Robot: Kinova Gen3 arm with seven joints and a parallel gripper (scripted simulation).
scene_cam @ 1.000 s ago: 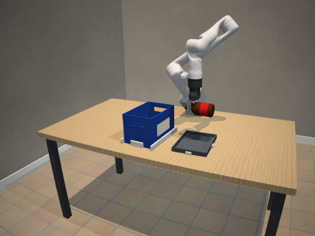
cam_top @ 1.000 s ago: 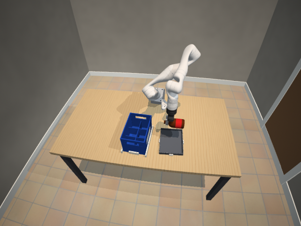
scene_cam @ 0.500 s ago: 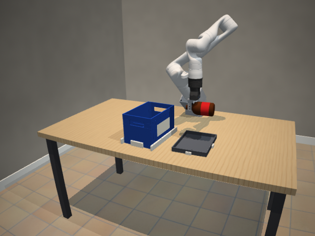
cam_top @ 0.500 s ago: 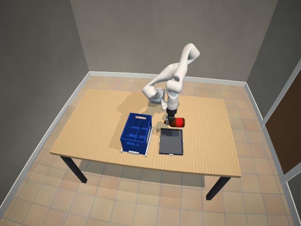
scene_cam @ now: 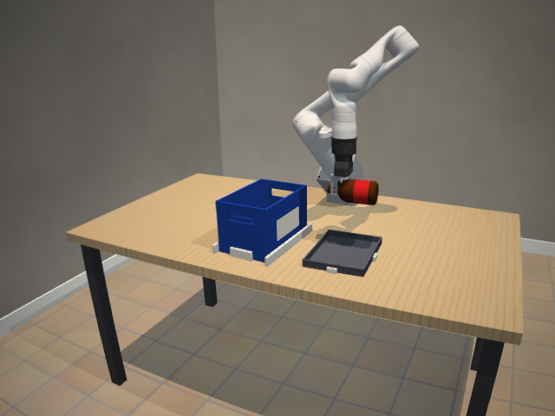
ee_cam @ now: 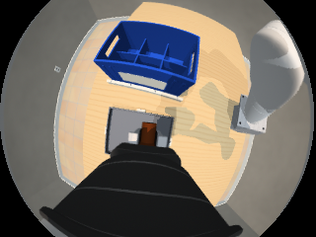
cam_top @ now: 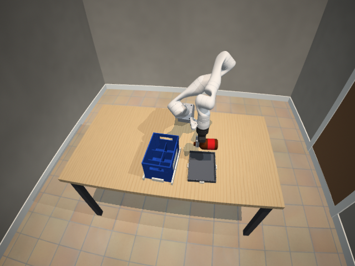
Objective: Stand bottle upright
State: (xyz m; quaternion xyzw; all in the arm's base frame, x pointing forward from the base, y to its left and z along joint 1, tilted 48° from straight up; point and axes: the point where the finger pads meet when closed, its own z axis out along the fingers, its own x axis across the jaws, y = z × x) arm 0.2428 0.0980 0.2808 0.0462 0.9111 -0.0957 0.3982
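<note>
The brown bottle lies 50 mm to the left of my hand, 10 mm below it and 10 mm ahead of it. Round my hand: blue crate 240 mm to the right, 120 mm below, 30 mm behind; dark grey tray 190 mm below, 50 mm ahead, 30 mm to the left.
</note>
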